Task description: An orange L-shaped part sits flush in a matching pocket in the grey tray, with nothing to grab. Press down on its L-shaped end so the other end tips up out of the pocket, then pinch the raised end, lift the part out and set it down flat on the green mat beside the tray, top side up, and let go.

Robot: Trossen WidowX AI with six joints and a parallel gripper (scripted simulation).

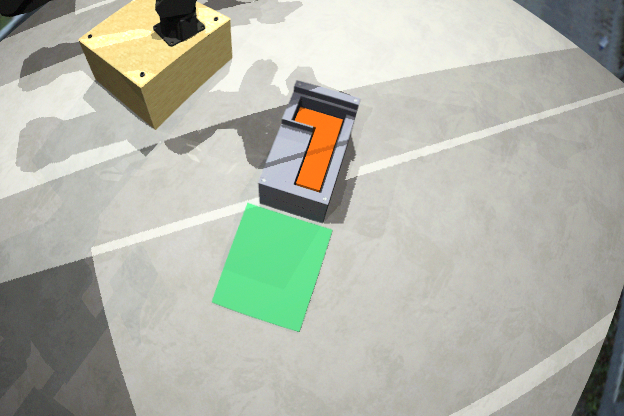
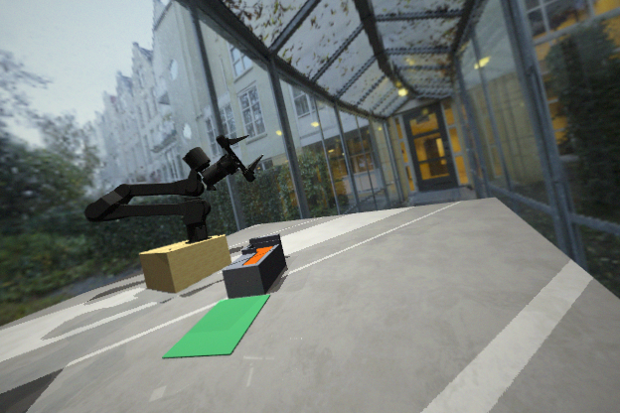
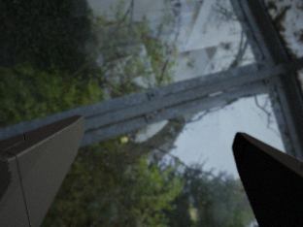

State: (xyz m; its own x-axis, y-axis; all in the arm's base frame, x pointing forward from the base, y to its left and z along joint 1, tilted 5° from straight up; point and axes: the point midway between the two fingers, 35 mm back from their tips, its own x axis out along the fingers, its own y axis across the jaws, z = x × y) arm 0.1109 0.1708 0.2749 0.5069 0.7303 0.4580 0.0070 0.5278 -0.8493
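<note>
The orange L-shaped part lies 15 cm ahead of my gripper tip, 18 cm to the right of it and 33 cm below it. Also, from my gripper tip: green mat (23 cm ahead, 32 cm to the right, 40 cm below).
</note>
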